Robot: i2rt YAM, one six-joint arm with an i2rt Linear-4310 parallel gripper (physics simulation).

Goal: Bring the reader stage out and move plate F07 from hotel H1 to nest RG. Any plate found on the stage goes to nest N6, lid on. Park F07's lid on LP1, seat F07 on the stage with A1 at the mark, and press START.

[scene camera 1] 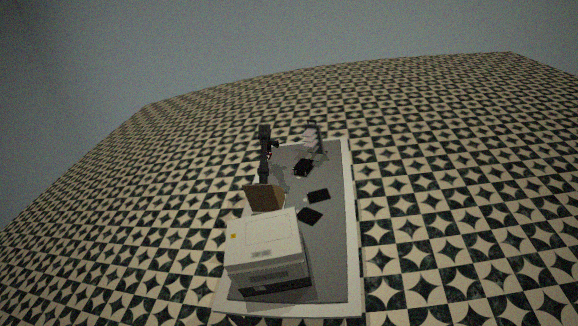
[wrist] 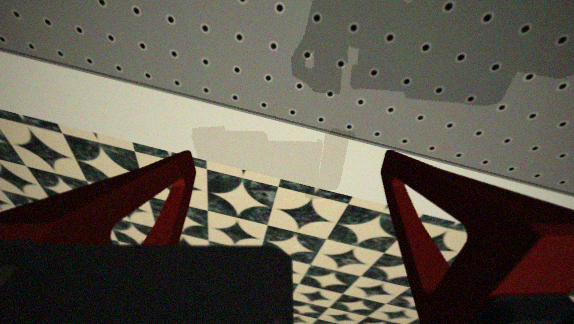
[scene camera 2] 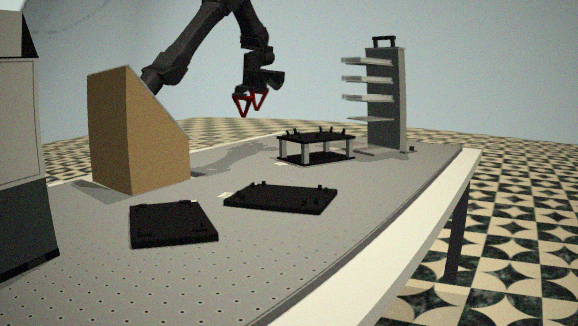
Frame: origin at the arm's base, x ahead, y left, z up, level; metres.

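Seen in the pictures: gripper, between the fingertips: (scene camera 1: 268, 156) (wrist: 288, 161) (scene camera 2: 250, 114); arm's base, origin of its link: (scene camera 1: 263, 185) (scene camera 2: 135, 102).
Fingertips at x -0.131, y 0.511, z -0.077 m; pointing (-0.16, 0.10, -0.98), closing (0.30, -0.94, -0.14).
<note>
Offsets run from my fingertips to a thing's top centre. Level surfaces: height alone.
My gripper (scene camera 2: 251, 109) (wrist: 288, 161) is open and empty, high over the table's back edge. In scene camera 2 the hotel (scene camera 2: 385, 100) (scene camera 1: 319, 140) stands at the far right with pale plates on several shelves; labels cannot be read. A raised black two-level stand (scene camera 2: 316, 137) (scene camera 1: 302, 168) is in front of it. Two low black nests lie nearer: one with small posts @[0.508 m ahead, 0.438 m right, 0.076 m down] (scene camera 2: 281, 199) (scene camera 1: 319, 195), the other flatter @[0.467 m ahead, 0.648 m right, 0.077 m down] (scene camera 2: 172, 223) (scene camera 1: 310, 216). They bear no plate. The large white reader @[0.331 m ahead, 1.077 m right, 0.215 m up] (scene camera 1: 267, 245) (scene camera 2: 20, 120) stands at the near end. Its stage and START button do not show.
A wooden wedge-shaped box (scene camera 2: 137, 135) (scene camera 1: 264, 197) stands between the reader and the arm. The perforated grey table top @[0.095 m down] (scene camera 2: 165, 285) (scene camera 1: 332, 260) has a white rim (scene camera 2: 370, 265) (scene camera 1: 353, 240) (wrist: 100, 100). Small white labels lie beside the stand and nests.
</note>
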